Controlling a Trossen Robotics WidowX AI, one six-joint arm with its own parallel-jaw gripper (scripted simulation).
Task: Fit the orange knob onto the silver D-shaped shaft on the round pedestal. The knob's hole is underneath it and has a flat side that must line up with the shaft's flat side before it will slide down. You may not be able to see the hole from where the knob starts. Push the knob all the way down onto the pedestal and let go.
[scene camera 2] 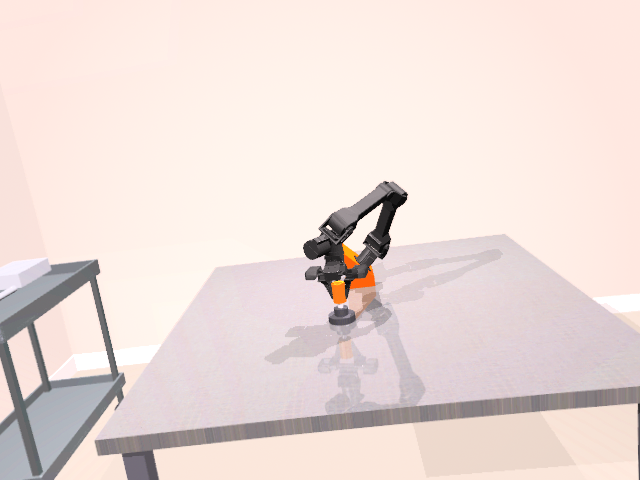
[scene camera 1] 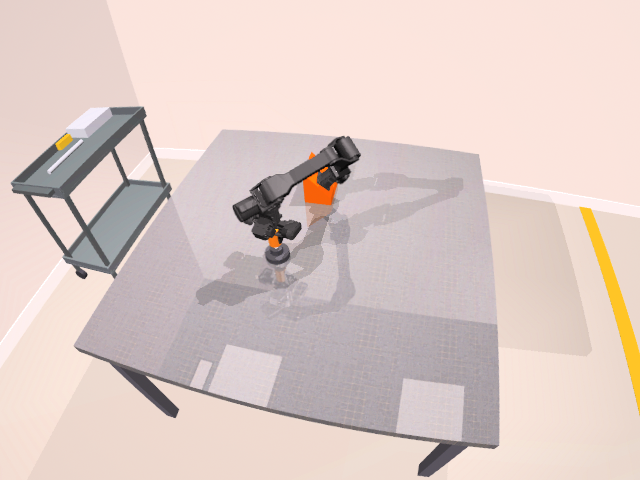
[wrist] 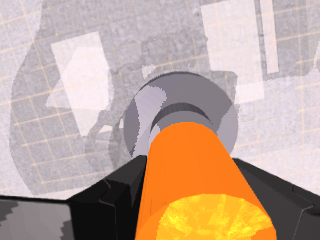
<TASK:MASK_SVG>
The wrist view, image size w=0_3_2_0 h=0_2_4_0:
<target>my gripper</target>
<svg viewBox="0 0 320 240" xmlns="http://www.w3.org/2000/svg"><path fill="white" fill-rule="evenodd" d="M232 158L241 171L243 178L253 190L252 192L260 201L261 206L267 212L274 226L273 228L276 230L277 240L320 240L320 195L298 187L290 181L287 182L240 158ZM147 156L138 155L86 190L82 190L66 200L5 196L0 194L0 240L135 240Z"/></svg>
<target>orange knob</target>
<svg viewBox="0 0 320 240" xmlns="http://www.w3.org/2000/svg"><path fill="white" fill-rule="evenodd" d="M156 135L148 152L135 240L277 240L276 230L274 230L267 212L263 209L260 201L252 192L253 190L243 178L241 171L212 130L194 122L181 122L164 128Z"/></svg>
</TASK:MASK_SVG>
